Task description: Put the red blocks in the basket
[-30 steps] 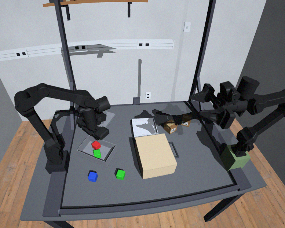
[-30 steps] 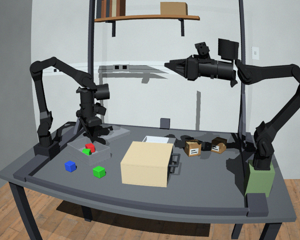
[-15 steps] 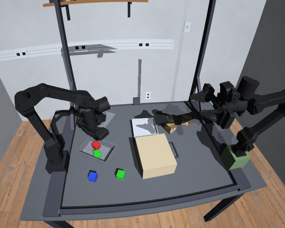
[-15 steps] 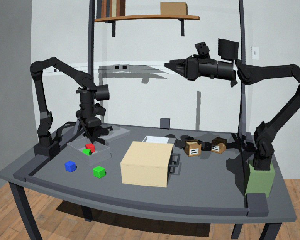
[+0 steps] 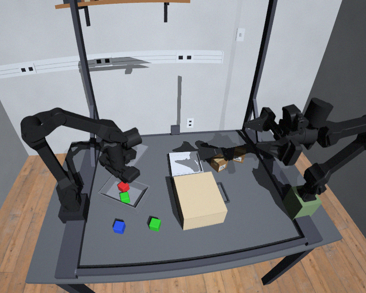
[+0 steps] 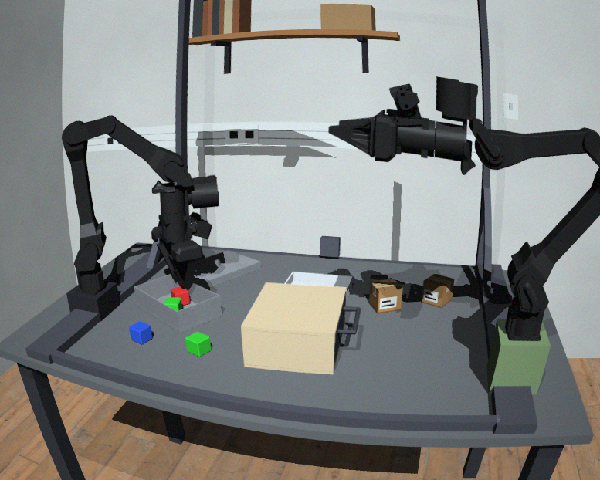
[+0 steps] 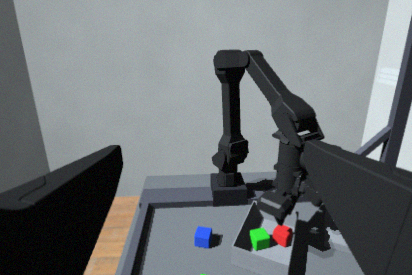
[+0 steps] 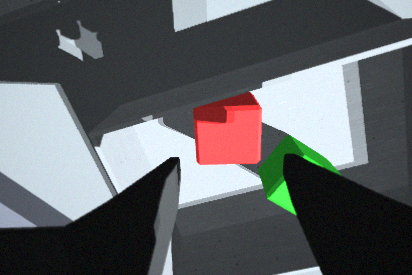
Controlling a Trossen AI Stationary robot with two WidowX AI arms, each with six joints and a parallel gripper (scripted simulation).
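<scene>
The metal box is 40 mm ahead of my right hand, 10 mm to the left of it and 70 mm below it. From my right hand the other things lie so: grey lid: 210 mm behind, 10 mm to the right, 90 mm below; blue block: 190 mm ahead, 10 mm to the left, 80 mm below; light wooden cabinet: 80 mm ahead, 300 mm to the left, 60 mm below.
</scene>
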